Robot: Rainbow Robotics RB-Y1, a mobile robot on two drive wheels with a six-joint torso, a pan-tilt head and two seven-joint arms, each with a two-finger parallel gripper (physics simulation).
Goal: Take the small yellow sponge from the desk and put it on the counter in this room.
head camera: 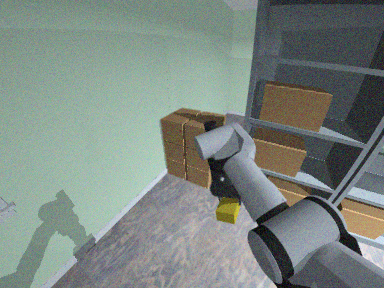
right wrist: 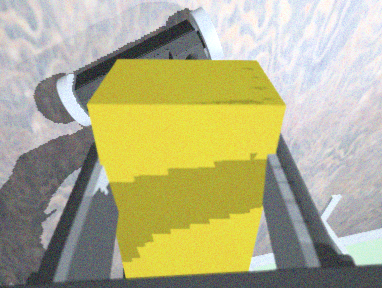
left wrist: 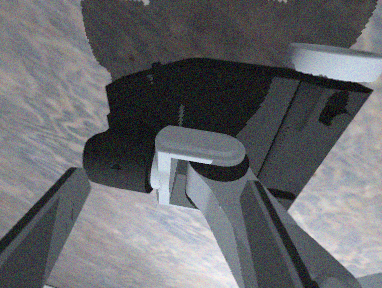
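Pixels of known places: left gripper, fingertip midpoint: point(left wrist: 168, 183); right gripper, fingertip midpoint: point(head camera: 230, 202) point(right wrist: 186, 149); robot's base at its link origin: point(right wrist: 138, 58).
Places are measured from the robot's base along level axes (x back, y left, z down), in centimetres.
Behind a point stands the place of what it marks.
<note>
The yellow sponge point(head camera: 228, 211) @(x -31.2, y -8.1, z -101.6 cm) point(right wrist: 187, 140) @(x -38.7, y -10.2, z -100.6 cm) is held between the fingers of my right gripper point(head camera: 227, 199) @(x -36.8, y -9.9, z -98.9 cm) point(right wrist: 186, 149) @(x -36.8, y -9.9, z -98.9 cm), which is shut on it. In the head camera it hangs above the floor near the middle of the picture, below the black wrist. In the right wrist view it fills the space between the two fingers. My left gripper point(left wrist: 168, 183) @(x 28.7, y 23.1, z -53.6 cm) is open, its fingers wide apart at the two sides of the left wrist view, with parts of my own body between and beyond them. The desk and the counter do not show in the head camera.
Stacked brown boxes point(head camera: 172, 145) @(x -150.2, y 36.1, z -49.8 cm) stand on the floor by the green wall point(head camera: 100, 90) @(x -104.0, y 75.6, z -126.1 cm), behind my right arm. A grey shelf unit point(head camera: 254, 65) @(x -115.5, y -34.7, z -139.1 cm) with brown boxes point(head camera: 295, 106) @(x -103.2, y -65.1, z -114.7 cm) stands at the right. My robot's base point(right wrist: 140, 57) @(x -7.5, y -2.4, z -17.8 cm) shows beyond the sponge in the right wrist view.
</note>
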